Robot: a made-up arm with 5 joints. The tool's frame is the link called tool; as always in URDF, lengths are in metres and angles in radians. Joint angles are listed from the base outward.
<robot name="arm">
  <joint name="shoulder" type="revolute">
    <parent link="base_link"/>
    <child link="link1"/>
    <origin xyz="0.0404 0 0.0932" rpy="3.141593 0 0"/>
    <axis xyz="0 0 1"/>
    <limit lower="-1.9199" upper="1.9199"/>
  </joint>
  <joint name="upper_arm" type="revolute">
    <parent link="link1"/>
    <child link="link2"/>
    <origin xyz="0.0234 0.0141 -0.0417" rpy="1.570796 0 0"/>
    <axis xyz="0 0 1"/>
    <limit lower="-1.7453" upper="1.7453"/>
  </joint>
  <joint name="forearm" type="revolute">
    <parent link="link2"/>
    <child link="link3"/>
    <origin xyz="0.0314 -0.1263 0"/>
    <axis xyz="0 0 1"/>
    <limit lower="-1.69" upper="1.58"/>
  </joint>
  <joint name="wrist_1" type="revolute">
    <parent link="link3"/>
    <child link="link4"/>
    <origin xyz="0.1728 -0.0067 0"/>
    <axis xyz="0 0 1"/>
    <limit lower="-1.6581" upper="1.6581"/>
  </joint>
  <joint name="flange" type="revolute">
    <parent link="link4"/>
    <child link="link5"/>
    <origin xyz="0.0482 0 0.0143" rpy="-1.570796 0 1.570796"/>
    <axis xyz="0 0 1"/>
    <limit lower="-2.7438" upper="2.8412"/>
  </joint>
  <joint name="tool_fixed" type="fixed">
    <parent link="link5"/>
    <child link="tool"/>
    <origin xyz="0 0 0" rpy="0 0 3.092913"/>
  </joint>
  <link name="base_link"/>
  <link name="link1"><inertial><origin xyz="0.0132 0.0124 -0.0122"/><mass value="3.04"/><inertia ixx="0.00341" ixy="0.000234" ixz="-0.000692" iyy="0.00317" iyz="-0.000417" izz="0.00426"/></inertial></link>
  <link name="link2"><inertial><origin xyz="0.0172 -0.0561 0.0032"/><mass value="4.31"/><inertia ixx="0.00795" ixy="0.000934" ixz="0" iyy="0.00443" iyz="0" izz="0.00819"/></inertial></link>
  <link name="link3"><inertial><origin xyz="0.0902 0.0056 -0.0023"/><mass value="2.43"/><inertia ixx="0.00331" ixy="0.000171" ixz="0" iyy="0.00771" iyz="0" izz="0.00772"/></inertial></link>
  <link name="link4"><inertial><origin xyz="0.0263 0.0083 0.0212"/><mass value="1.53"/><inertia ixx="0.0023" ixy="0" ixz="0.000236" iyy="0.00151" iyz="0" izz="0.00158"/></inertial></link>
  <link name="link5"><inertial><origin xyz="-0.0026 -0.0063 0.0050"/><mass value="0.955"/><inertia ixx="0.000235" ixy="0" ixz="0" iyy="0.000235" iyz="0" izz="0.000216"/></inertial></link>
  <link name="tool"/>
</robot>
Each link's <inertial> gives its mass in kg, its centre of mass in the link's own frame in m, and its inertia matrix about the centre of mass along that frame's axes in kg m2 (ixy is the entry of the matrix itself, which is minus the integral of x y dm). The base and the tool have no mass. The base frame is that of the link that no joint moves.
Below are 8 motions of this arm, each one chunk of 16 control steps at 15 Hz.
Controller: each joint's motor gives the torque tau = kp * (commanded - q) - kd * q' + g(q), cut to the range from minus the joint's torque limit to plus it. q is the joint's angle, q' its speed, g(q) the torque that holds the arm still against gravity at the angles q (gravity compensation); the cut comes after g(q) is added. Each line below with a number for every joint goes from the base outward.
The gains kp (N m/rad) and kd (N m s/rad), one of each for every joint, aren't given. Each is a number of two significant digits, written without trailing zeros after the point. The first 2 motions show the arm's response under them.
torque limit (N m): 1 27 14 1.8 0.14
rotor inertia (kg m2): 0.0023 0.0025 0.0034 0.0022 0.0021
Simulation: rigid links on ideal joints. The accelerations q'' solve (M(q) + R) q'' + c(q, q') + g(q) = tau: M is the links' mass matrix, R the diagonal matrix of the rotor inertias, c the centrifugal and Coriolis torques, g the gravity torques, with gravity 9.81 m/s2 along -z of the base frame. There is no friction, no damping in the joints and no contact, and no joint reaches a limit. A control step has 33 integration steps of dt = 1/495 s. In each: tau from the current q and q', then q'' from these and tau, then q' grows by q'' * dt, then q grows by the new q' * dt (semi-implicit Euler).
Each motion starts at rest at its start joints. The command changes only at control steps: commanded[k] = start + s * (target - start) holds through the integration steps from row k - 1 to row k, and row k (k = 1, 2, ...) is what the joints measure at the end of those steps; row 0 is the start. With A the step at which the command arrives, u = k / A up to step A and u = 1 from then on. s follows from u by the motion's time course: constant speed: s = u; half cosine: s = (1 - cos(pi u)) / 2; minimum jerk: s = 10 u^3 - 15 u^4 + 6 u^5; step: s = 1 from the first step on.
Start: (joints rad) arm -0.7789 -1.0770 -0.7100 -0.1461 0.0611
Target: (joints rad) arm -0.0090 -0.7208 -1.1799 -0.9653 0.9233
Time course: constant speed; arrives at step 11
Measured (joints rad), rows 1 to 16:
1: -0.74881 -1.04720 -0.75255 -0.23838 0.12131
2: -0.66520 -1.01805 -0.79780 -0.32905 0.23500
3: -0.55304 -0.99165 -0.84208 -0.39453 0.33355
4: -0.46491 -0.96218 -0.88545 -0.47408 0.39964
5: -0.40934 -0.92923 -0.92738 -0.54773 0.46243
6: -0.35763 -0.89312 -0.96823 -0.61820 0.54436
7: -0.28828 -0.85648 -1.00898 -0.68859 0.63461
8: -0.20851 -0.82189 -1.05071 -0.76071 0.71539
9: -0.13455 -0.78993 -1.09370 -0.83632 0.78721
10: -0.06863 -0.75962 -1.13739 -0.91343 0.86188
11: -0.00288 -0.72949 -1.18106 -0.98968 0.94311
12: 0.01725 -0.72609 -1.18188 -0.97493 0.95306
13: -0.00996 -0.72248 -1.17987 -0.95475 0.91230
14: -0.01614 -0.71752 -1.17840 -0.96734 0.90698
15: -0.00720 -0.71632 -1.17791 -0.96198 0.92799
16: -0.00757 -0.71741 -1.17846 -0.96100 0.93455
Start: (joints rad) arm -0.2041 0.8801 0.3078 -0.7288 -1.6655
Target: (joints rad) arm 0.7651 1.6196 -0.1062 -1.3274 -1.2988
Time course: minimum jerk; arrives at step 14
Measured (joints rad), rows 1 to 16:
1: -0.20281 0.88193 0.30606 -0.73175 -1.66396
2: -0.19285 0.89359 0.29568 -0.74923 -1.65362
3: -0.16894 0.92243 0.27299 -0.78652 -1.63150
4: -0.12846 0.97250 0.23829 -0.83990 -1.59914
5: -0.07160 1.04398 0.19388 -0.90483 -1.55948
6: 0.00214 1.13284 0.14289 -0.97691 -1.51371
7: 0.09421 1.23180 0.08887 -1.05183 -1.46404
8: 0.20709 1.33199 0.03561 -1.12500 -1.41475
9: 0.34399 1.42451 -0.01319 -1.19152 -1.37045
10: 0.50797 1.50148 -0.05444 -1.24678 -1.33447
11: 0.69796 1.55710 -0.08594 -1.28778 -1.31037
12: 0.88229 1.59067 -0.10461 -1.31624 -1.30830
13: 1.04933 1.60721 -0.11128 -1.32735 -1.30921
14: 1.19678 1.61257 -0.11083 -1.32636 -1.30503
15: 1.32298 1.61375 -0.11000 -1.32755 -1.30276
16: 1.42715 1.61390 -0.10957 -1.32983 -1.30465
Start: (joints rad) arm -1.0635 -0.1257 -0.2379 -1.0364 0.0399
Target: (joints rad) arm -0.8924 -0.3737 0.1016 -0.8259 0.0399
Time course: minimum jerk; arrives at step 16
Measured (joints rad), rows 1 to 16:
1: -1.06330 -0.12619 -0.23709 -1.03587 0.03990
2: -1.06174 -0.12923 -0.23209 -1.03245 0.03992
3: -1.05677 -0.13651 -0.22037 -1.02423 0.04005
4: -1.04699 -0.14894 -0.20096 -1.01095 0.04031
5: -1.03255 -0.16683 -0.17415 -0.99313 0.04051
6: -1.01474 -0.18975 -0.14114 -0.97183 0.04050
7: -0.99501 -0.21661 -0.10377 -0.94834 0.04031
8: -0.97446 -0.24573 -0.06424 -0.92396 0.04006
9: -0.95412 -0.27512 -0.02494 -0.89999 0.03982
10: -0.93518 -0.30278 0.01176 -0.87776 0.03964
11: -0.91889 -0.32699 0.04368 -0.85855 0.03958
12: -0.90619 -0.34651 0.06907 -0.84346 0.03962
13: -0.89751 -0.36064 0.08691 -0.83317 0.03969
14: -0.89274 -0.36933 0.09719 -0.82765 0.03971
15: -0.89129 -0.37331 0.10113 -0.82604 0.03966
16: -0.89191 -0.37423 0.10138 -0.82648 0.03961

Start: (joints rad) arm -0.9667 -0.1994 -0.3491 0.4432 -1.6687
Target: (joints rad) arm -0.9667 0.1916 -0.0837 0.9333 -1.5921
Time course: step
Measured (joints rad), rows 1 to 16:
1: -0.96245 -0.10618 -0.22191 0.68495 -1.55989
2: -0.96058 0.17775 -0.08235 0.93406 -1.50032
3: -0.96707 0.38076 0.01306 0.93928 -1.58898
4: -0.97428 0.36959 0.03965 1.01327 -1.65527
5: -0.97486 0.26803 -0.06385 0.96316 -1.62224
6: -0.97005 0.15065 -0.12754 0.81097 -1.55050
7: -0.96339 0.09510 -0.13591 0.87237 -1.54561
8: -0.95975 0.12349 -0.10850 0.93843 -1.59973
9: -0.96145 0.19087 -0.07809 0.93384 -1.62328
10: -0.96654 0.23315 -0.06168 0.94514 -1.59761
11: -0.97105 0.23130 -0.06504 0.95520 -1.57818
12: -0.97185 0.20482 -0.08083 0.93332 -1.58654
13: -0.96882 0.17935 -0.09305 0.91798 -1.59615
14: -0.96475 0.17067 -0.09424 0.92394 -1.59313
15: -0.96290 0.17916 -0.08814 0.93184 -1.58945
16: -0.96419 0.19306 -0.08151 0.93562 -1.59228

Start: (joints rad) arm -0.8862 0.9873 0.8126 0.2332 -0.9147
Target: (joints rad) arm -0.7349 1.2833 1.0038 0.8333 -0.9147
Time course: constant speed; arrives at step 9
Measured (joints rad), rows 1 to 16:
1: -0.87334 1.00391 0.82253 0.27871 -0.91487
2: -0.84906 1.04249 0.85216 0.36962 -0.91753
3: -0.82971 1.08807 0.88520 0.46237 -0.91861
4: -0.81627 1.12448 0.90812 0.53021 -0.91425
5: -0.80055 1.15246 0.92338 0.58222 -0.91156
6: -0.78255 1.18108 0.94087 0.64118 -0.91521
7: -0.76550 1.21451 0.96381 0.71273 -0.91850
8: -0.74912 1.24976 0.98788 0.78531 -0.91641
9: -0.73235 1.28318 1.00929 0.85154 -0.91335
10: -0.73087 1.29338 1.01687 0.86052 -0.91131
11: -0.73625 1.28689 1.00508 0.83140 -0.91256
12: -0.73588 1.28004 0.99780 0.81792 -0.91702
13: -0.73441 1.28040 1.00129 0.83025 -0.91787
14: -0.73471 1.28398 1.00598 0.83977 -0.91406
15: -0.73504 1.28493 1.00566 0.83649 -0.91201
16: -0.73491 1.28346 1.00330 0.83118 -0.91427

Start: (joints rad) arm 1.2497 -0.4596 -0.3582 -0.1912 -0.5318
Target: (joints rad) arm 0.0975 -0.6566 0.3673 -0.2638 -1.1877
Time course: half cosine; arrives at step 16
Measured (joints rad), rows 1 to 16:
1: 1.23936 -0.46254 -0.35154 -0.19338 -0.53834
2: 1.20669 -0.47010 -0.33132 -0.19750 -0.56042
3: 1.15260 -0.47985 -0.29739 -0.20096 -0.59689
4: 1.08165 -0.49035 -0.25058 -0.20314 -0.64154
5: 0.99590 -0.50152 -0.19295 -0.20442 -0.69238
6: 0.89648 -0.51417 -0.12738 -0.20638 -0.75022
7: 0.78585 -0.52911 -0.05706 -0.21014 -0.81351
8: 0.66799 -0.54649 0.01500 -0.21599 -0.87834
9: 0.54811 -0.56556 0.08608 -0.22338 -0.94147
10: 0.43250 -0.58499 0.15378 -0.23121 -1.00109
11: 0.32786 -0.60342 0.21577 -0.23849 -1.05557
12: 0.24017 -0.61979 0.26979 -0.24472 -1.10285
13: 0.17321 -0.63339 0.31372 -0.24983 -1.14113
14: 0.12741 -0.64370 0.34580 -0.25381 -1.16930
15: 0.10045 -0.65035 0.36483 -0.25657 -1.18627
16: 0.09159 -0.65296 0.37003 -0.25807 -1.18967

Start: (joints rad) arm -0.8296 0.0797 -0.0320 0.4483 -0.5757
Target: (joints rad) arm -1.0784 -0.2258 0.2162 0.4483 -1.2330
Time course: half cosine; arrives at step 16
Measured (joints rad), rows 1 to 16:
1: -0.83061 0.07760 -0.02923 0.44837 -0.58115
2: -0.83532 0.07062 -0.02124 0.45009 -0.60172
3: -0.84630 0.05796 -0.00895 0.45227 -0.63842
4: -0.86390 0.03961 0.00670 0.45252 -0.68398
5: -0.88619 0.01617 0.02524 0.45203 -0.73440
6: -0.91045 -0.01100 0.04636 0.45170 -0.79112
7: -0.93479 -0.04031 0.06946 0.45157 -0.85466
8: -0.95875 -0.07047 0.09366 0.45165 -0.92140
9: -0.98265 -0.10046 0.11791 0.45178 -0.98657
10: -1.00631 -0.12938 0.14114 0.45169 -1.04735
11: -1.02856 -0.15625 0.16238 0.45133 -1.10245
12: -1.04774 -0.18005 0.18085 0.45080 -1.15044
13: -1.06273 -0.19976 0.19591 0.45022 -1.18942
14: -1.07323 -0.21454 0.20700 0.44962 -1.21757
15: -1.07937 -0.22382 0.21367 0.44899 -1.23352
16: -1.08111 -0.22727 0.21566 0.44829 -1.23651

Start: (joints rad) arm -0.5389 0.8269 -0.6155 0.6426 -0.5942
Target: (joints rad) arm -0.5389 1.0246 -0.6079 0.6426 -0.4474
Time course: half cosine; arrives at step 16
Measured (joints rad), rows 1 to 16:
1: -0.53889 0.82767 -0.61586 0.64185 -0.59320
2: -0.53887 0.83080 -0.61655 0.63996 -0.58926
3: -0.53883 0.83776 -0.61685 0.63846 -0.58177
4: -0.53881 0.84931 -0.61631 0.63836 -0.57164
5: -0.53881 0.86515 -0.61500 0.63917 -0.55973
6: -0.53884 0.88406 -0.61332 0.64038 -0.54632
7: -0.53889 0.90446 -0.61170 0.64148 -0.53175
8: -0.53894 0.92503 -0.61041 0.64213 -0.51681
9: -0.53898 0.94493 -0.60947 0.64235 -0.50229
10: -0.53898 0.96372 -0.60874 0.64242 -0.48865
11: -0.53896 0.98111 -0.60806 0.64264 -0.47614
12: -0.53893 0.99672 -0.60734 0.64313 -0.46517
13: -0.53891 1.00996 -0.60663 0.64383 -0.45626
14: -0.53891 1.02015 -0.60606 0.64455 -0.44984
15: -0.53892 1.02668 -0.60574 0.64511 -0.44618
16: -0.53894 1.02915 -0.60575 0.64539 -0.44543

